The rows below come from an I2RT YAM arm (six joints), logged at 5 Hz.
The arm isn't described. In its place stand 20 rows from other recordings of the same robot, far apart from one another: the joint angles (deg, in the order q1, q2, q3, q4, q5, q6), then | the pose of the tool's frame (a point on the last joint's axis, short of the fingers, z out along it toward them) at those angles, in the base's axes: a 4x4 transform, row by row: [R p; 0 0 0 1], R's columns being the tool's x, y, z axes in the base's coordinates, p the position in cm.
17.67, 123.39, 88.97, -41.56, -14.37, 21.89 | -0.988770 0.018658 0.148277 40.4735; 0.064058 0.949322 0.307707 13.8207; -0.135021 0.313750 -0.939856 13.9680; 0 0 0 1
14.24, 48.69, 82.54, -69.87, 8.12, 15.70 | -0.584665 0.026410 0.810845 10.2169; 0.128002 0.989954 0.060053 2.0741; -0.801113 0.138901 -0.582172 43.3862; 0 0 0 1
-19.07, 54.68, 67.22, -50.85, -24.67, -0.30 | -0.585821 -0.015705 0.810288 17.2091; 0.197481 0.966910 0.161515 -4.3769; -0.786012 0.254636 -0.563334 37.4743; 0 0 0 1
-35.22, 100.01, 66.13, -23.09, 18.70, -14.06 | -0.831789 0.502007 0.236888 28.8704; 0.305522 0.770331 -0.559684 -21.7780; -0.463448 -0.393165 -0.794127 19.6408; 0 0 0 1
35.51, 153.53, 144.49, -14.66, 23.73, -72.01 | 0.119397 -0.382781 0.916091 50.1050; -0.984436 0.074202 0.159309 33.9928; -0.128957 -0.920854 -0.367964 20.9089; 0 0 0 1
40.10, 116.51, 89.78, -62.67, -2.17, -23.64 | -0.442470 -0.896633 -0.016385 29.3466; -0.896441 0.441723 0.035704 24.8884; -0.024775 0.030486 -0.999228 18.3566; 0 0 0 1
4.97, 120.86, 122.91, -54.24, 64.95, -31.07 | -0.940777 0.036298 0.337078 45.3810; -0.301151 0.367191 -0.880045 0.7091; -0.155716 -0.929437 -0.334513 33.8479; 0 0 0 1
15.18, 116.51, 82.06, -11.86, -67.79, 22.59 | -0.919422 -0.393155 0.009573 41.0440; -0.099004 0.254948 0.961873 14.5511; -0.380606 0.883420 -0.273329 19.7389; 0 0 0 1
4.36, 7.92, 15.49, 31.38, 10.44, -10.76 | 0.603526 0.181620 0.776383 7.8517; -0.138123 0.982806 -0.122537 -0.0483; -0.785288 -0.033281 0.618235 31.0158; 0 0 0 1
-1.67, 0.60, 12.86, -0.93, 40.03, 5.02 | 0.252736 0.633014 0.731722 8.1267; 0.059662 0.744639 -0.664795 -2.5276; -0.965694 0.211674 0.150431 24.6816; 0 0 0 1
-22.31, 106.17, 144.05, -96.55, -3.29, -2.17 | -0.802984 0.321211 0.502037 28.4809; 0.288630 0.946554 -0.143969 -11.4658; -0.521450 0.029298 -0.852779 47.1278; 0 0 0 1
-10.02, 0.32, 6.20, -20.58, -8.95, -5.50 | -0.251007 -0.000371 0.967985 9.8611; -0.051796 0.998572 -0.013048 -1.1799; -0.966598 -0.053412 -0.250668 17.2058; 0 0 0 1
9.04, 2.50, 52.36, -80.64, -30.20, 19.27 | -0.662739 -0.364286 0.654272 -4.3963; 0.183374 0.768156 0.613441 1.1139; -0.726052 0.526528 -0.442287 29.7377; 0 0 0 1
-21.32, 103.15, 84.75, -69.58, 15.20, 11.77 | -0.838086 0.541814 -0.063638 30.8954; 0.538401 0.802667 -0.256613 -13.0600; -0.087956 -0.249327 -0.964417 24.1890; 0 0 0 1
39.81, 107.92, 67.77, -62.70, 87.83, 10.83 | -0.772226 -0.050767 0.633316 26.1238; -0.634362 0.006101 -0.773012 17.1423; 0.035380 -0.998692 -0.036916 17.9121; 0 0 0 1
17.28, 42.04, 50.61, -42.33, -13.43, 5.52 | -0.573700 -0.420058 0.703150 13.8448; -0.080483 0.883234 0.461973 5.1728; -0.815102 0.208443 -0.540519 32.5763; 0 0 0 1
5.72, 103.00, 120.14, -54.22, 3.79, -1.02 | -0.598996 -0.057650 0.798674 38.1525; -0.077850 0.996873 0.013569 3.5851; -0.796959 -0.054049 -0.601611 43.4239; 0 0 0 1
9.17, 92.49, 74.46, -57.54, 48.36, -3.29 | -0.958974 0.022967 0.282561 30.7656; -0.193431 0.675648 -0.711396 2.2715; -0.207250 -0.736867 -0.643487 26.3902; 0 0 0 1
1.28, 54.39, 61.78, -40.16, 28.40, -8.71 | -0.592464 0.293849 0.750093 19.0413; -0.146479 0.876287 -0.458983 -1.2682; -0.792168 -0.381804 -0.476126 36.2144; 0 0 0 1
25.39, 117.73, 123.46, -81.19, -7.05, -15.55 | -0.720928 -0.671207 0.172465 36.6784; -0.636665 0.739769 0.217714 17.8920; -0.273715 0.047153 -0.960654 32.5513; 0 0 0 1
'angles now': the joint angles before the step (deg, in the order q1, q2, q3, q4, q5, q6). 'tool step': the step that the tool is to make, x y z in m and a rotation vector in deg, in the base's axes. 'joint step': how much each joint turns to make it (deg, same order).
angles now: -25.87 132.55 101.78 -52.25 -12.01 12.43
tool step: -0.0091 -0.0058 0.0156 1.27 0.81 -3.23
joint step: -1.22 -1.99 0.28 -3.11 -0.54 2.14
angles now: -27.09 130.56 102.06 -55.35 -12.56 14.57
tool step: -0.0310 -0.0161 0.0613 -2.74 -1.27 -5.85
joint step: -3.65 -8.63 0.00 -5.80 2.06 1.99
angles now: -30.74 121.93 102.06 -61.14 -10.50 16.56
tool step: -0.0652 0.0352 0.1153 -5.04 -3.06 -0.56
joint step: -0.22 -18.74 -0.33 -13.24 2.77 -0.23
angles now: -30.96 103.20 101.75 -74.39 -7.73 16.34
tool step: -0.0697 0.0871 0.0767 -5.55 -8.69 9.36
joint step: 8.98 -20.71 -4.75 -5.81 0.90 -0.75
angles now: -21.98 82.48 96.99 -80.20 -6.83 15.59
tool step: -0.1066 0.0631 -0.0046 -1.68 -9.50 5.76
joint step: 8.12 -27.46 -18.93 1.35 -0.01 2.70
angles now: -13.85 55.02 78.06 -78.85 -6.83 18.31
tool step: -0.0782 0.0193 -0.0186 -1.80 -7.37 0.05
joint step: -0.02 -18.94 -8.75 -2.61 -0.05 -0.04
